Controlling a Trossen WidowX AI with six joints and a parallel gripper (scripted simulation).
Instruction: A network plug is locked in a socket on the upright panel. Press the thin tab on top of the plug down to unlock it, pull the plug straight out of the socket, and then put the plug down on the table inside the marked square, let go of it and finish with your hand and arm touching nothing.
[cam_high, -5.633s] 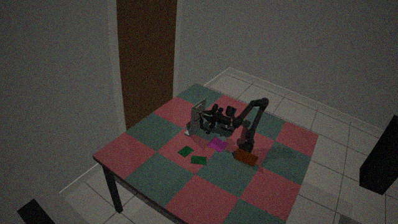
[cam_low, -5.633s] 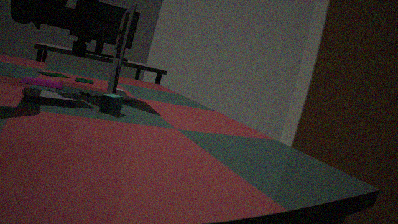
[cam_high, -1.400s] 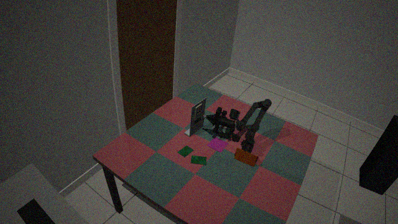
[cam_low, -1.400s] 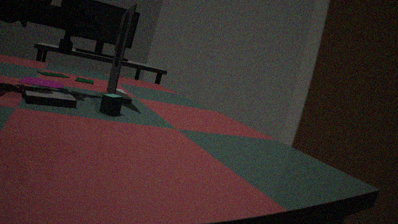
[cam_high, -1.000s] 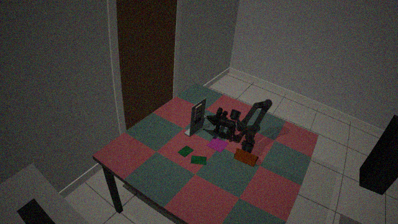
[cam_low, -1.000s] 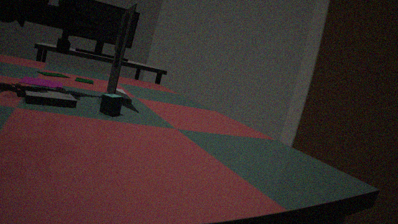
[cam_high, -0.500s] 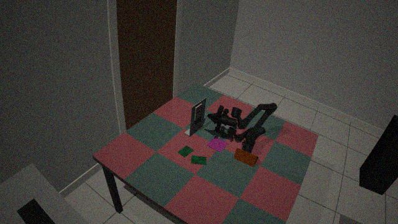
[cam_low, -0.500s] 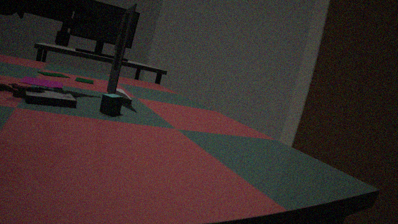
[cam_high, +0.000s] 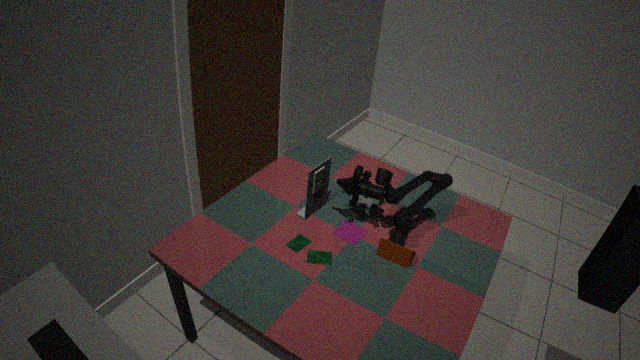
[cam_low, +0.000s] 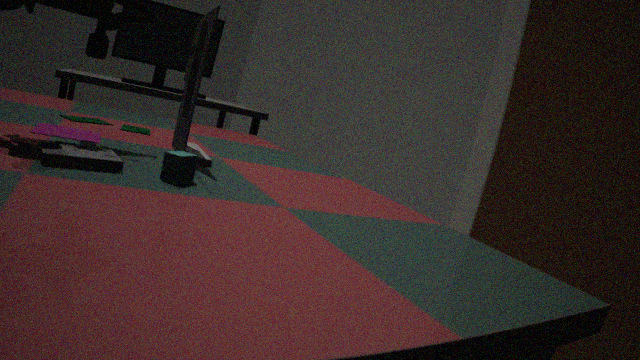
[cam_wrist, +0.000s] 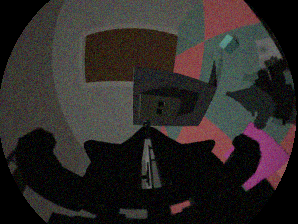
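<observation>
Right now the panel is 11 cm below my gripper tip, 10 cm ahead of it and 1 cm to the right of it. Round my gripper tip: teal cube (24 cm to the right, 21 cm below, 5 cm ahead); flat grey block (23 cm below, 21 cm to the right, 9 cm behind).
</observation>
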